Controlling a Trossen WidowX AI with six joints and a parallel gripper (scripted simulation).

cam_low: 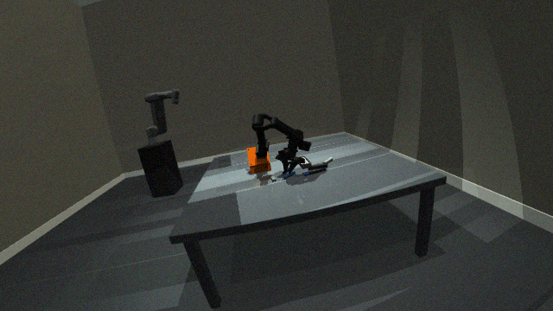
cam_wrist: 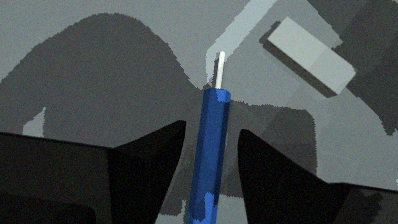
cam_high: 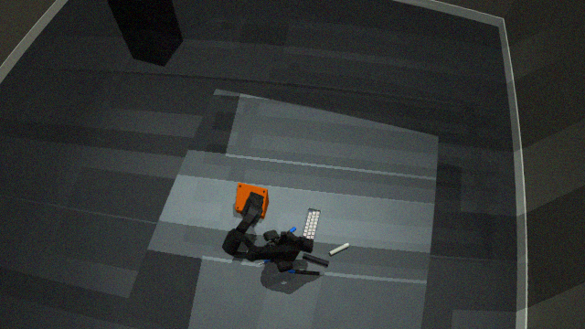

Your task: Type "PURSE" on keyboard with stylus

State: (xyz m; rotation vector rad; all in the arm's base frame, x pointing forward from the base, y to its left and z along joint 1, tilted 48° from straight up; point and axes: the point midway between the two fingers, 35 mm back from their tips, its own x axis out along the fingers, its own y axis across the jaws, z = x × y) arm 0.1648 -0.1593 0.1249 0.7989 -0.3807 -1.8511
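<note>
Now: gripper tip 1 cm past the blue stylus, 1 cm to the left of it and 2 cm above it. From my gripper tip the other things lie so: white cylinder 28 cm ahead, 15 cm to the left, 2 cm below; stylus tip 3 cm behind, 3 cm to the right, 2 cm below; grey block 8 cm behind, 2 cm below.
</note>
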